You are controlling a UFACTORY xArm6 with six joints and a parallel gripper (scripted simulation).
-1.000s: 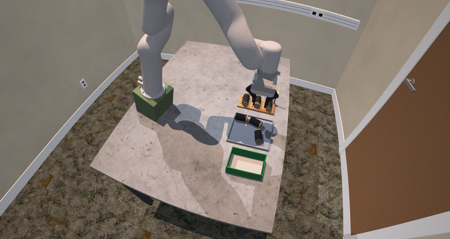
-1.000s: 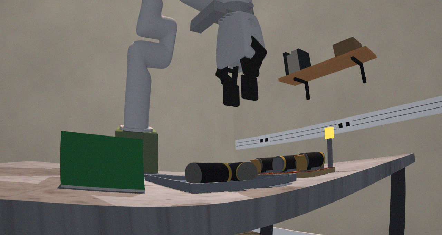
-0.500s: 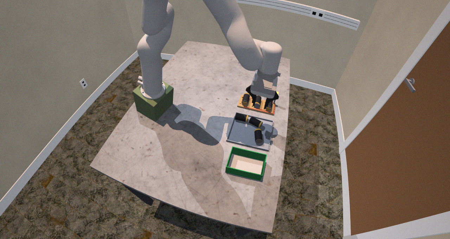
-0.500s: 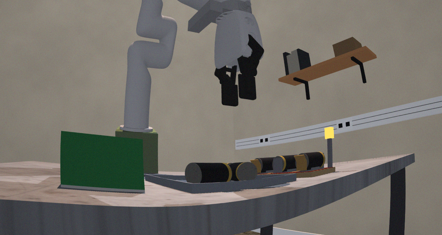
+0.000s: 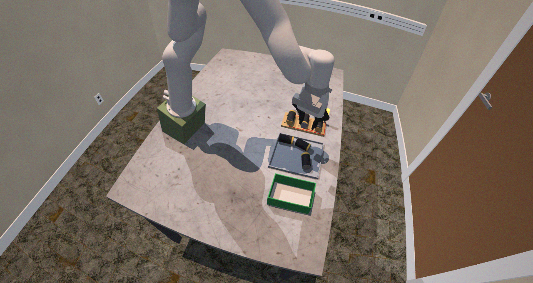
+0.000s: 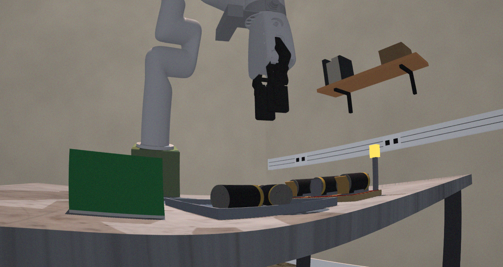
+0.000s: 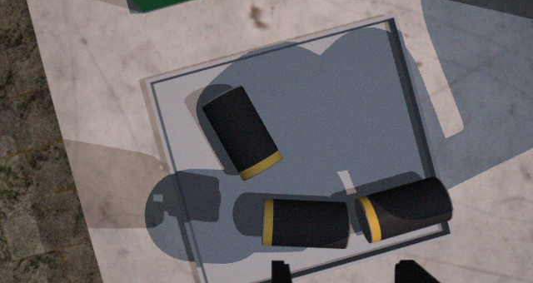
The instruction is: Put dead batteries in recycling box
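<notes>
Right now the grey tray is 10 mm behind my hand, 50 mm to the right of it and 150 mm below it. The rest, counted from my hand: green recycling box (10 mm ahead, 240 mm to the right, 140 mm below).
</notes>
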